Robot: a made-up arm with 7 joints. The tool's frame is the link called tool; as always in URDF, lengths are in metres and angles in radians.
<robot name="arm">
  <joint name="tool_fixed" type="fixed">
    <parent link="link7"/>
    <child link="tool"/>
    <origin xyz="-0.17 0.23 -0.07" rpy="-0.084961 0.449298 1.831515"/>
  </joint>
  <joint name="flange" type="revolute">
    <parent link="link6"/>
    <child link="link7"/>
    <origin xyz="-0.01 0.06 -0.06" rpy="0 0 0"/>
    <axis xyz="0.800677 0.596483 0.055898"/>
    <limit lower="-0.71" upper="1.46" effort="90" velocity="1.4"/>
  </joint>
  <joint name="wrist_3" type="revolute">
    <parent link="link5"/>
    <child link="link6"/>
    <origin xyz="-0.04 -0.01 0" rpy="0 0 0"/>
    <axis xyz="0 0 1"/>
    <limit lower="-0.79" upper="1.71" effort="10" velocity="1.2"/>
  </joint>
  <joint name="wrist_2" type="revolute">
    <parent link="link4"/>
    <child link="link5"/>
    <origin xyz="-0.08 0.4 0.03" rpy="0 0 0"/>
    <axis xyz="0 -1 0"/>
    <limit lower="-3.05" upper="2.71" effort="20" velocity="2.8"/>
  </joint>
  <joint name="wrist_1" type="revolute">
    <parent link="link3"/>
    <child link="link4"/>
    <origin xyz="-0.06 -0.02 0.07" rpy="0 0 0"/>
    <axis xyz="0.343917 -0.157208 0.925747"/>
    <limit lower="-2.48" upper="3.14" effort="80" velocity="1"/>
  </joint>
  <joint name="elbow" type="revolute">
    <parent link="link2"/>
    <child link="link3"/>
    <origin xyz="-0.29 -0.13 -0.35" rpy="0 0 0"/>
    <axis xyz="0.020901 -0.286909 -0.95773"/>
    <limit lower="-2.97" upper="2.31" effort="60" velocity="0.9"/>
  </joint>
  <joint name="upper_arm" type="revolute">
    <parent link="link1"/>
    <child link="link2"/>
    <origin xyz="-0.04 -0.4 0.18" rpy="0 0 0"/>
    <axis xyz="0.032 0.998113 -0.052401"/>
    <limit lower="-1.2" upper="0.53" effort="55" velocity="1.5"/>
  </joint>
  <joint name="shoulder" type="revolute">
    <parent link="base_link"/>
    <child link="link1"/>
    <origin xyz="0.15 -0.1 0.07" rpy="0 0 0"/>
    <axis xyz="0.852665 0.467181 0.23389"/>
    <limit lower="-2.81" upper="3.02" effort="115" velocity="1.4"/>
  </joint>
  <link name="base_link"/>
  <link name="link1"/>
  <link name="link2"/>
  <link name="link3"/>
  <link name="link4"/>
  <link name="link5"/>
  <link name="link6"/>
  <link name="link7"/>
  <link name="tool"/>
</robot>
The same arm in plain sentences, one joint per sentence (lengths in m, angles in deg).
The arm has seven revolute joints in a row. What follows holds with every joint at zero, and every direction is one of the base frame's.
Joint 1 is mounted 0.15 m along +x and 0.1 m along -y and 0.07 m along +z from the base frame's origin and rotates about the direction (0.852665, 0.467181, 0.23389), from -161 to 173.03 deg.
Joint 2 is mounted 0.04 m along -x and 0.4 m along -y and 0.18 m along +z from joint 1 and rotates about the direction (0.032, 0.998113, -0.052401), from -68.75 to 30.37 deg.
Joint 3 is mounted 0.29 m along -x and 0.13 m along -y and 0.35 m along -z from joint 2 and rotates about the direction (0.020901, -0.286909, -0.95773), from -170.17 to 132.35 deg.
Joint 4 is mounted 0.06 m along -x and 0.02 m along -y and 0.07 m along +z from joint 3 and rotates about the direction (0.343917, -0.157208, 0.925747), from -142.09 to 179.91 deg.
Joint 5 is mounted 0.08 m along -x and 0.4 m along +y and 0.03 m along +z from joint 4 and rotates about -y, from -174.75 to 155.27 deg.
Joint 6 is mounted 0.04 m along -x and 0.01 m along -y from joint 5 and rotates about +z, from -45.26 to 97.98 deg.
Joint 7 is mounted 0.01 m along -x and 0.06 m along +y and 0.06 m along -z from joint 6 and rotates about the direction (0.800677, 0.596483, 0.055898), from -40.68 to 83.65 deg.
The tool frame, which is the frame that the pose is given for, is mounted 0.17 m along -x and 0.23 m along +y and 0.07 m along -z from joint 7; its axes are the base frame's turned by roll -4.87, pitch 25.74 and yaw 104.94 deg (as in URDF: about the fixed x, then y, then z).

